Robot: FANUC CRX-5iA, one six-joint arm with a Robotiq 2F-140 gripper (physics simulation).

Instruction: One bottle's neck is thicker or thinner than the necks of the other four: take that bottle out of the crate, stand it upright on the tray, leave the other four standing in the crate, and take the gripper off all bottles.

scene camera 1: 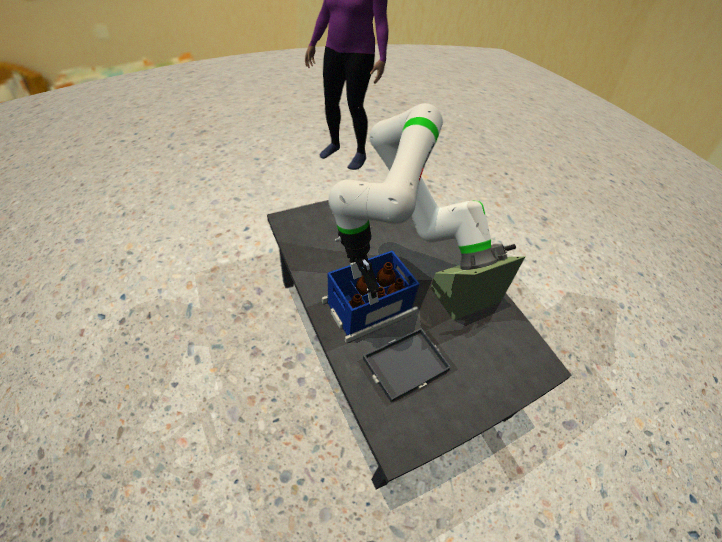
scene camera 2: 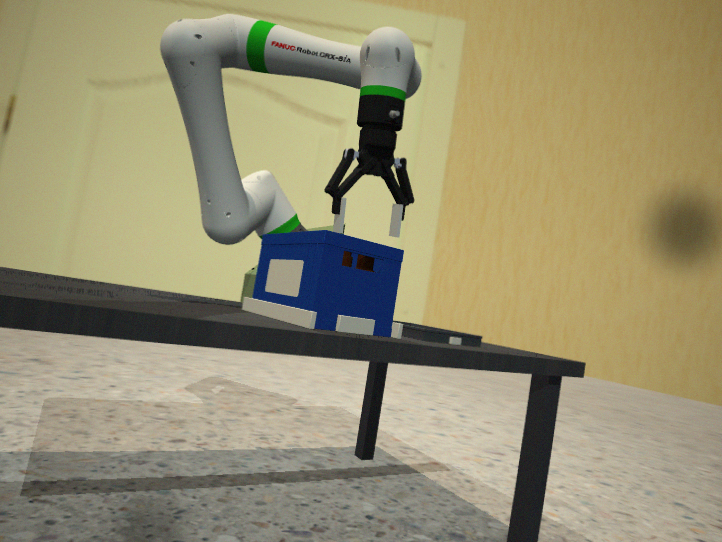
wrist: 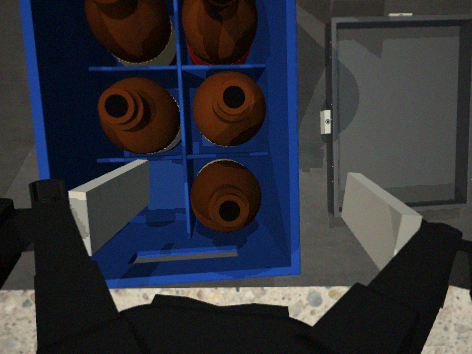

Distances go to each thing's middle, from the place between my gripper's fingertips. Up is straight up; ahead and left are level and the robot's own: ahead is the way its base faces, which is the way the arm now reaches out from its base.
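There's the tray (scene camera 1: pixel 402 365), and my gripper is 0.1 m past it, 0.21 m to the right of it and 0.19 m above it.
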